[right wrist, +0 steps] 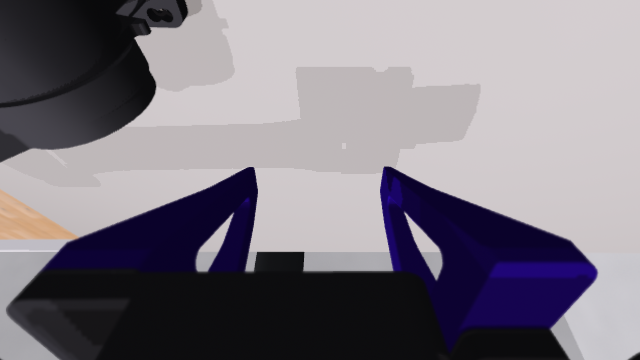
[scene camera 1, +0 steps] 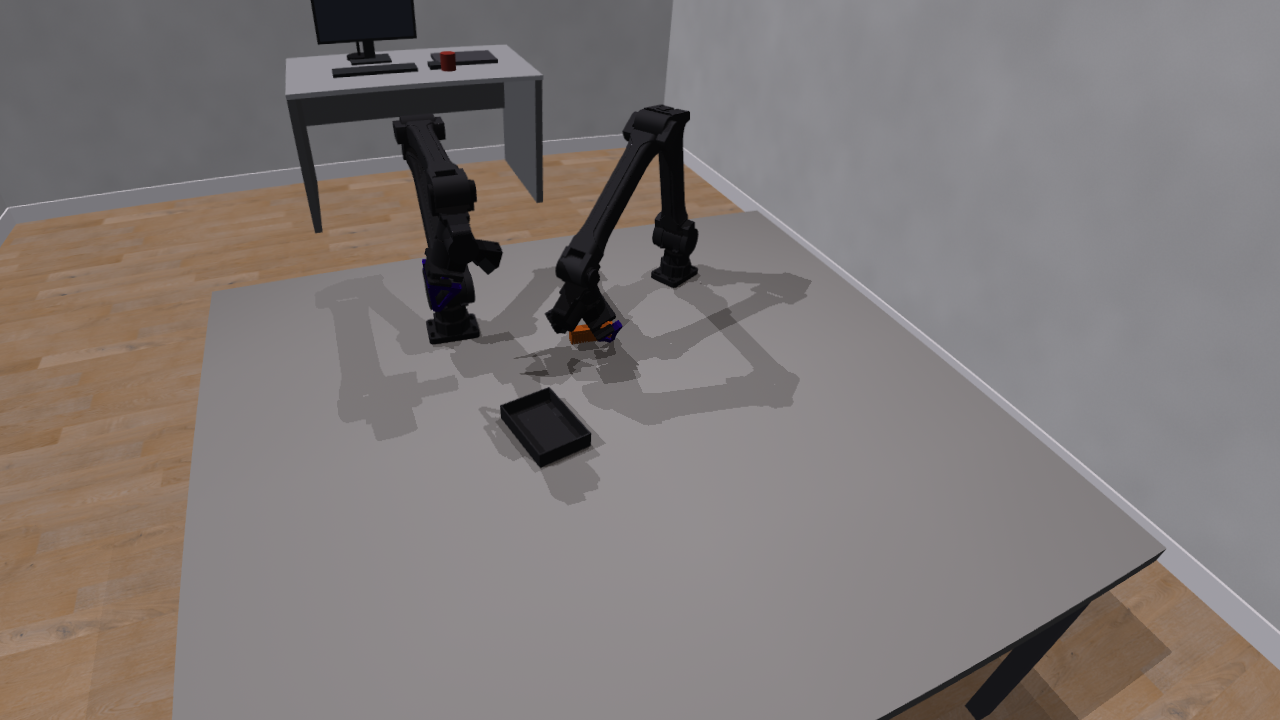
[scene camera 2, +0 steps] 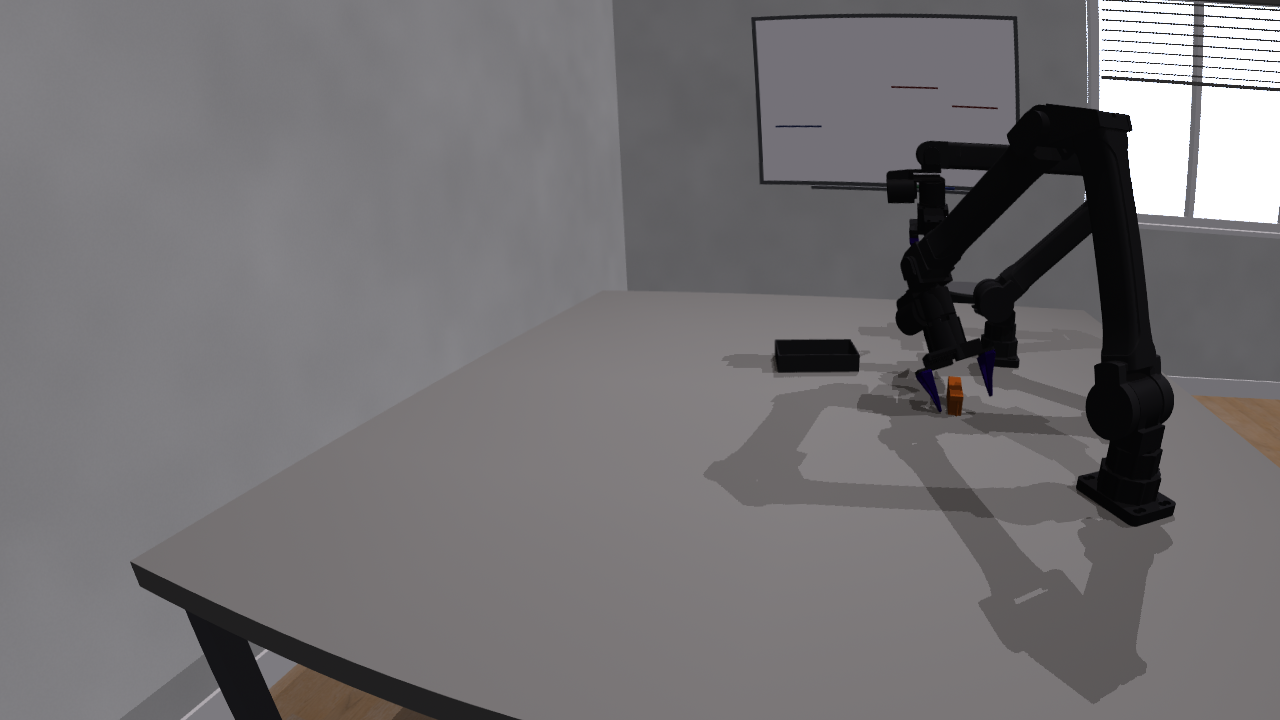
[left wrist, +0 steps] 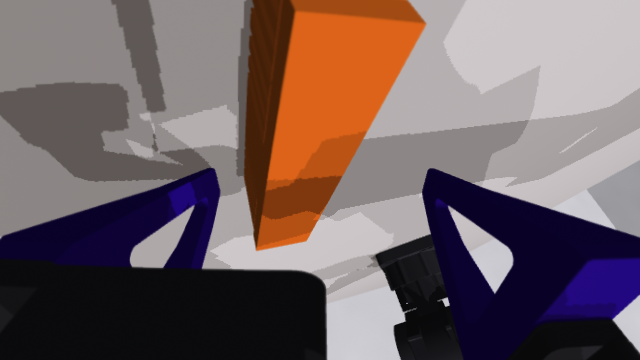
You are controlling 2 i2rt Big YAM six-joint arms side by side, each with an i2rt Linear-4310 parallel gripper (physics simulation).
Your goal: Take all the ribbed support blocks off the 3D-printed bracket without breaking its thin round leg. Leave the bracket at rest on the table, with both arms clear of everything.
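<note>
The orange bracket stands on the table, long and narrow. In the left wrist view its left side shows a dark ribbed surface; where support blocks and bracket meet cannot be told. The thin round leg cannot be made out. My left gripper is wide open, low over the table, with its fingers on either side of the bracket's near end, and a gap shows on both sides in the left wrist view. My right gripper is partly open and empty, raised away from the bracket beside its arm's base.
A black open tray stands on the grey table, nearer scene camera 1 than the bracket. Both arms stand at the table's far edge in scene camera 1. A desk with a monitor stands behind them.
</note>
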